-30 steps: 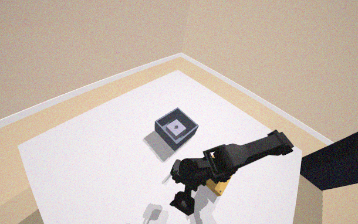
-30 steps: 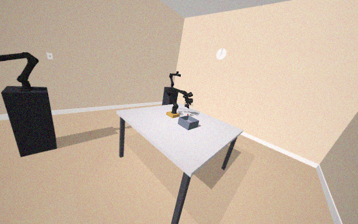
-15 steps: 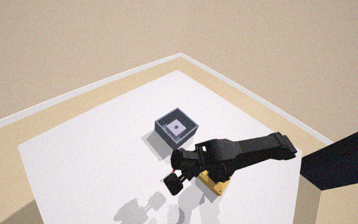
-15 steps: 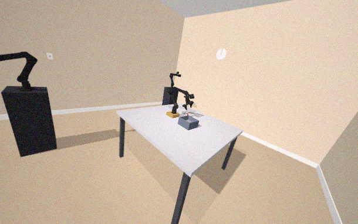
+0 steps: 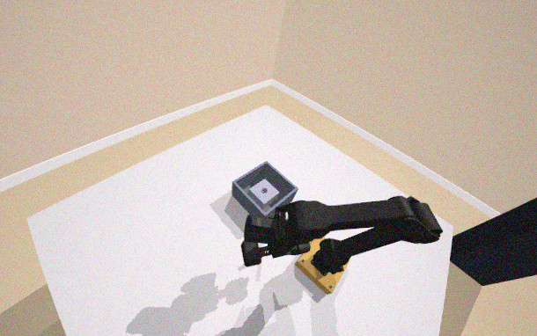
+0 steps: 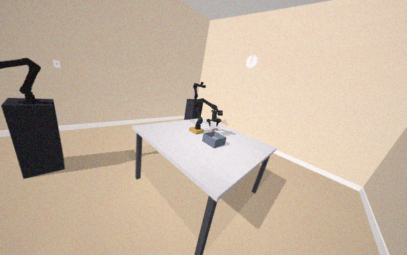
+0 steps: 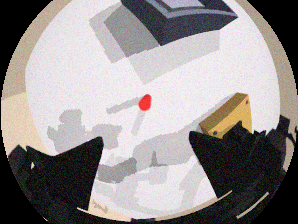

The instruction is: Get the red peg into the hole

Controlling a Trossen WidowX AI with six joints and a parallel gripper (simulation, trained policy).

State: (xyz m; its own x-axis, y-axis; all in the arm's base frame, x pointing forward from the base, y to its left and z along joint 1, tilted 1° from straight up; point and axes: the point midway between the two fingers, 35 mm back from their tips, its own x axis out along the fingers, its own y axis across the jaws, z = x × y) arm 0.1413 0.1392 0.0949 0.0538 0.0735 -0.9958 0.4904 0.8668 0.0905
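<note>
Right now the red peg is 30 mm ahead of my gripper tip, 10 mm to the right of it and 70 mm below it. Also, from my gripper tip: grey box (200 mm ahead, 190 mm to the right, 80 mm below); then plate (200 mm ahead, 190 mm to the right, 60 mm below).
</note>
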